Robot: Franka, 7 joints.
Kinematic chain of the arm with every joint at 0, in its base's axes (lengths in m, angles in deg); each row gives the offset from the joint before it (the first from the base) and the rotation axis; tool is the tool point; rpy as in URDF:
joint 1: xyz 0 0 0.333 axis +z
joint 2: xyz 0 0 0 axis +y
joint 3: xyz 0 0 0.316 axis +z
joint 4: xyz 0.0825 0 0 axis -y
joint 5: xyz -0.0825 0 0.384 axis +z
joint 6: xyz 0 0 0 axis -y
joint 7: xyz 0.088 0 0 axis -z
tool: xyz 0 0 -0.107 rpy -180 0 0
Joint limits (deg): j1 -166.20..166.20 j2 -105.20..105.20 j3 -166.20..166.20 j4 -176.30..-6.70 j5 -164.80..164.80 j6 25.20..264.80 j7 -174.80..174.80
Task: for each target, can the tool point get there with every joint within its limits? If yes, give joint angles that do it. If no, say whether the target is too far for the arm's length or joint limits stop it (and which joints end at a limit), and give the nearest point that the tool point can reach.
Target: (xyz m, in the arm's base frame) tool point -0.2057 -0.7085 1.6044
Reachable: no: too far | nearest point -0.1201 -0.4135 1.0750 | short by 0.612 m
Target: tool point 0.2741 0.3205 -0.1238
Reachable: yes | joints 25.14 71.09 10.14 -109.50 -99.06 172.81 -55.69
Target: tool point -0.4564 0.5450 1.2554
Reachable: no: too far | nearest point -0.3362 0.4015 1.0125 | short by 0.307 m
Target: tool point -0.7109 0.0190 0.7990
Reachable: yes | joints 21.66 -67.71 56.77 -37.73 -3.74 141.81 -0.79
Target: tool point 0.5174 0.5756 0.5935
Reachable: yes | joints 14.26 55.50 63.03 -58.39 -62.57 170.75 136.52
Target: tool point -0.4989 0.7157 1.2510
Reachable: no: too far | nearest point -0.3380 0.4848 0.9549 | short by 0.409 m
